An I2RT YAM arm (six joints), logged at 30 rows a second.
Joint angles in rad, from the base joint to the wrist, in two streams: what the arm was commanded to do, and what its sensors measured. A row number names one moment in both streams.
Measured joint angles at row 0:
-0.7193, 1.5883, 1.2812, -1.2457, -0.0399, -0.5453
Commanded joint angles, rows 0 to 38:
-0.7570, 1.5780, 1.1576, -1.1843, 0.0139, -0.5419
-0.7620, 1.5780, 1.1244, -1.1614, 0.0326, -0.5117
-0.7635, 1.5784, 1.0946, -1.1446, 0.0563, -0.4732
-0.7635, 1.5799, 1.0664, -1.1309, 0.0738, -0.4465
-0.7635, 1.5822, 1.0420, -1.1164, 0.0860, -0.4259
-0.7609, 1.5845, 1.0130, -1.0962, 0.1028, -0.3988
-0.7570, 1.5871, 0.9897, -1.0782, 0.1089, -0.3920
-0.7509, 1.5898, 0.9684, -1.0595, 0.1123, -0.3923
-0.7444, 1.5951, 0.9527, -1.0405, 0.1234, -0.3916
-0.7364, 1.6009, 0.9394, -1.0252, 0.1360, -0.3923
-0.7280, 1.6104, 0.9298, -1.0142, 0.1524, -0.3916
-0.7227, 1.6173, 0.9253, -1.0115, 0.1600, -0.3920
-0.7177, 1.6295, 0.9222, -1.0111, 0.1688, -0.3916
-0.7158, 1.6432, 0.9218, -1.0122, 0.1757, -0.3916
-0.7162, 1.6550, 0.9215, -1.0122, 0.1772, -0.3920
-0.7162, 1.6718, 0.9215, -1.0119, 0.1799, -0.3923
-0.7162, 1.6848, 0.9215, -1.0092, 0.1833, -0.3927
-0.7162, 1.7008, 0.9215, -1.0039, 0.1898, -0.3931
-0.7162, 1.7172, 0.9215, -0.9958, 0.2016, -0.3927
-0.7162, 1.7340, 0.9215, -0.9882, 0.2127, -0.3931
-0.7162, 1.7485, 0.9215, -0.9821, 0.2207, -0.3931
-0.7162, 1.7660, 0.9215, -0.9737, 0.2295, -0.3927
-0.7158, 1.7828, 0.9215, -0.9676, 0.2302, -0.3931
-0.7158, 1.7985, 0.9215, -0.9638, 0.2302, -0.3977
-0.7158, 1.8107, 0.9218, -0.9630, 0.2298, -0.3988
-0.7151, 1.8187, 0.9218, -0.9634, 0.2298, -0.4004
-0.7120, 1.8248, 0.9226, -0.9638, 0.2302, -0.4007
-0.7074, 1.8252, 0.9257, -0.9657, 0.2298, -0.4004
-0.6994, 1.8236, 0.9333, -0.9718, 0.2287, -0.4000
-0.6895, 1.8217, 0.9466, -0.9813, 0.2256, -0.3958
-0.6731, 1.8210, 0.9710, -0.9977, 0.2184, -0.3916
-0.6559, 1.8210, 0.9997, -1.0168, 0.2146, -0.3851
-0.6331, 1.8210, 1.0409, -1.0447, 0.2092, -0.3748
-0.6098, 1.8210, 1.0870, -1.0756, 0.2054, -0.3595
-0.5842, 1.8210, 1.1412, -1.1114, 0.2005, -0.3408
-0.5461, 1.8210, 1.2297, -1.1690, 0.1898, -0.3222
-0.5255, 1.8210, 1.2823, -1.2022, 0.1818, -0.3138
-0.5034, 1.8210, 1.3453, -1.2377, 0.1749, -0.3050
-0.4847, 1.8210, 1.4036, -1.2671, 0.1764, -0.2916
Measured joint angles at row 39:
-0.5514, 1.8275, 1.2221, -1.2133, 0.1944, -0.3595
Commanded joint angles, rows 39 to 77:
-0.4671, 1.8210, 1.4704, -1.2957, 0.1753, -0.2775
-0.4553, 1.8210, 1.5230, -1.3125, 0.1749, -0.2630
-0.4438, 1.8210, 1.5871, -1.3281, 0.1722, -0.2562
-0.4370, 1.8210, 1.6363, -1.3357, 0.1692, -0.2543
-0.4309, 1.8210, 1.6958, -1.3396, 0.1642, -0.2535
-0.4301, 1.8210, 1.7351, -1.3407, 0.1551, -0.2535
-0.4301, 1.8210, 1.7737, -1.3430, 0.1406, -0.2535
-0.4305, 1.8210, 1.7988, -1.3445, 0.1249, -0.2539
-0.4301, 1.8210, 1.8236, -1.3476, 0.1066, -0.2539
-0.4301, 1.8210, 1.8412, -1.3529, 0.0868, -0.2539
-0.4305, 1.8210, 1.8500, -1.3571, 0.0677, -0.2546
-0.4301, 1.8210, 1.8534, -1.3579, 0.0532, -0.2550
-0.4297, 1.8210, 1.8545, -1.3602, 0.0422, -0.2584
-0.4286, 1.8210, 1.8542, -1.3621, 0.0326, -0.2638
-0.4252, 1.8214, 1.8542, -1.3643, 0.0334, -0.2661
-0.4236, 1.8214, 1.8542, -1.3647, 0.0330, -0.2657
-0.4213, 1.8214, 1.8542, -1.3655, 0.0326, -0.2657
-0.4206, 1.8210, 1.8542, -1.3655, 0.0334, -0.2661
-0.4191, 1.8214, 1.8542, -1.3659, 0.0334, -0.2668
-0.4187, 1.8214, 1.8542, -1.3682, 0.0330, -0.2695
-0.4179, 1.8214, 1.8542, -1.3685, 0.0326, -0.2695
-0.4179, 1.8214, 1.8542, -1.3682, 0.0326, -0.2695
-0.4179, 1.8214, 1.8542, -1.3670, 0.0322, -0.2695
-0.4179, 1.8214, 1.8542, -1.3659, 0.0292, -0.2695
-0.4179, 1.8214, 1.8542, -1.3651, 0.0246, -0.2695
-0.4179, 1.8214, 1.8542, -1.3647, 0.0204, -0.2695
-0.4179, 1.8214, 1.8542, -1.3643, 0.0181, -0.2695
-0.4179, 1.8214, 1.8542, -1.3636, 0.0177, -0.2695
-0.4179, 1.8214, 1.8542, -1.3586, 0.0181, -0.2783
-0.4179, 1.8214, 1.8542, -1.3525, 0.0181, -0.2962
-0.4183, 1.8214, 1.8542, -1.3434, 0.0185, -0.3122
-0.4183, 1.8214, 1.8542, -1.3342, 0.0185, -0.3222
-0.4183, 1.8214, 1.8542, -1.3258, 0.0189, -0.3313
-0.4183, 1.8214, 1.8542, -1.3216, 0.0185, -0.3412
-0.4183, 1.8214, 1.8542, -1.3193, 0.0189, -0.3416
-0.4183, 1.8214, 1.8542, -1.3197, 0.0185, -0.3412
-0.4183, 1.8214, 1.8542, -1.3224, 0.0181, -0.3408
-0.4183, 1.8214, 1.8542, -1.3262, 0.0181, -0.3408
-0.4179, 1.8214, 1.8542, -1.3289, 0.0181, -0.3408
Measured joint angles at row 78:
-0.4290, 1.8275, 1.8332, -1.3251, 0.0322, -0.3180
